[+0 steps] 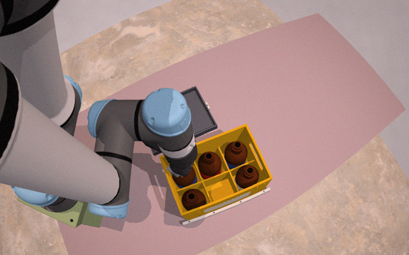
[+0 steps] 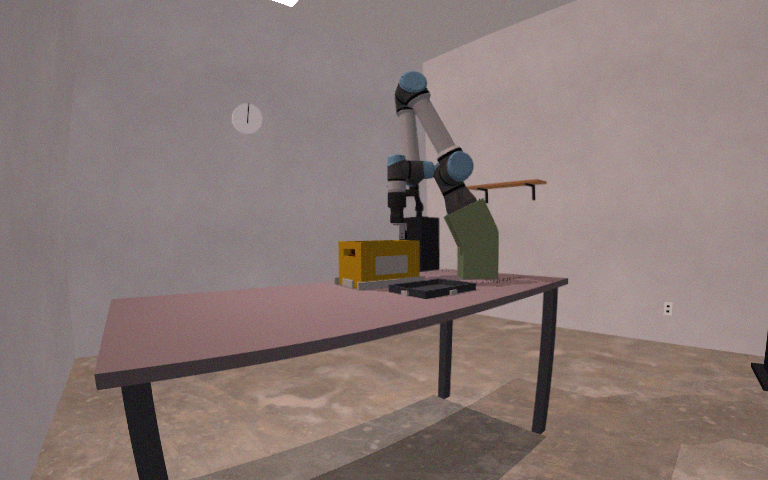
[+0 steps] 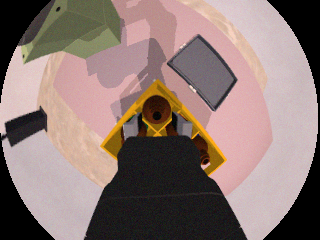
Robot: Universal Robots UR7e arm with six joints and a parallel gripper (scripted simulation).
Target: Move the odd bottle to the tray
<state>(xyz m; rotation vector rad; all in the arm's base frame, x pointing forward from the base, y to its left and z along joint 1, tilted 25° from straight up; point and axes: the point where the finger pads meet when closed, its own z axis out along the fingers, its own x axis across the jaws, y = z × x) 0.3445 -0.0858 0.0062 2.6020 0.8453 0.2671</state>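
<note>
Now: the crate 120 mm below my hand, 80 mm ahead of it and 60 mm to the right of it. The rest, counted from my hand: glass bottle 160 mm ahead, 120 mm to the right, 110 mm below; dark tray 220 mm to the left, 190 mm below, 90 mm ahead.
</note>
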